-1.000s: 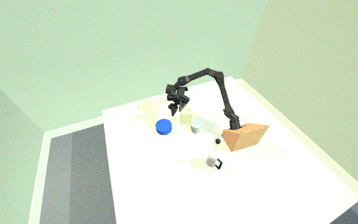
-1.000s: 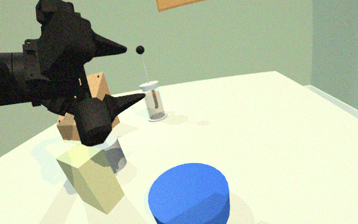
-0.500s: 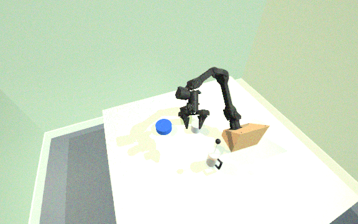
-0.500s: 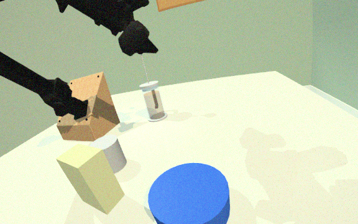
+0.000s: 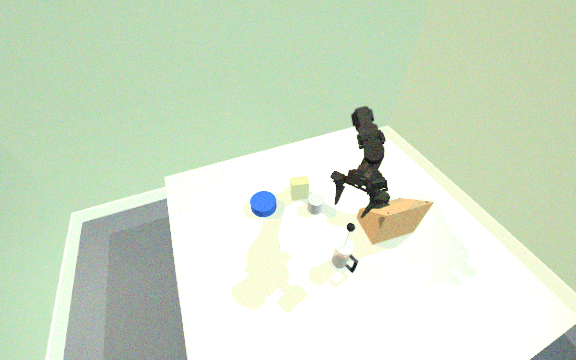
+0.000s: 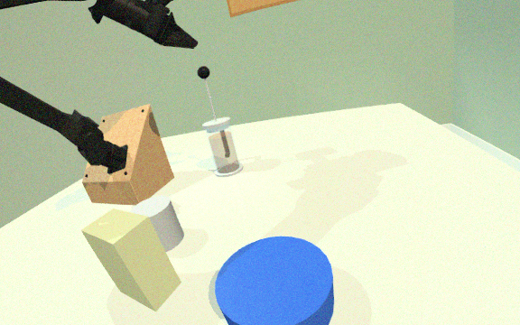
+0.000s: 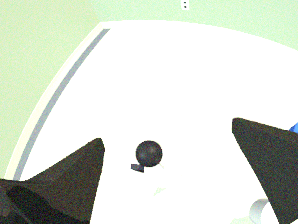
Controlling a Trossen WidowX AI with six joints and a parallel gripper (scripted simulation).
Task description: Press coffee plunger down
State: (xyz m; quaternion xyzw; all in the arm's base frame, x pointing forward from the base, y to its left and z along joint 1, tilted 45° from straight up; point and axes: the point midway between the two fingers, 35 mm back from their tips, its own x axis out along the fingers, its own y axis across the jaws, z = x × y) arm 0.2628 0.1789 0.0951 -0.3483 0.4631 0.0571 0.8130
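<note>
My gripper tip is 190 mm above the coffee press, 40 mm to the right of it and 10 mm past it. Round my gripper tip: pale yellow block: 350 mm to the right, 260 mm below, 20 mm behind; blue disc: 360 mm to the right, 290 mm below, 160 mm ahead.
</note>
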